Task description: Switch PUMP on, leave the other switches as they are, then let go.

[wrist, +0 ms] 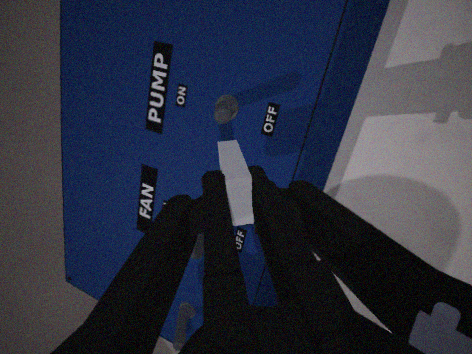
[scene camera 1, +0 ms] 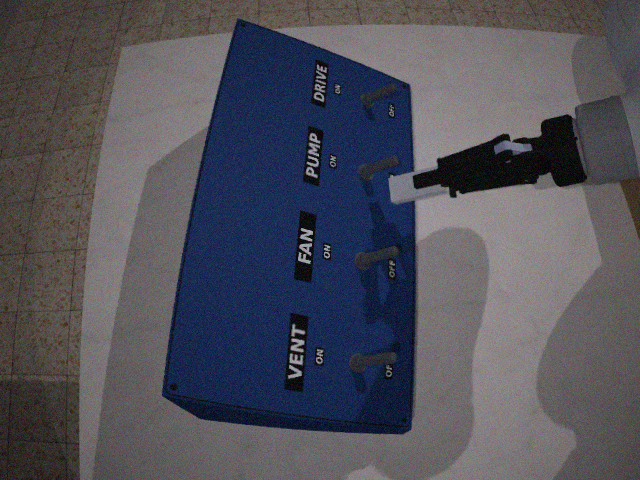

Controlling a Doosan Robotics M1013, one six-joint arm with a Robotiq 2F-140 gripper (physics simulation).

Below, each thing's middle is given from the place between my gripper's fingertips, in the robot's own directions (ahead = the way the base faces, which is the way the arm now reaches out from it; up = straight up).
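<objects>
There is the blue switch panel [scene camera 1: 274,305], which is 30 mm below my hand and 20 mm to the left of it, while being 100 mm ahead of it.
</objects>
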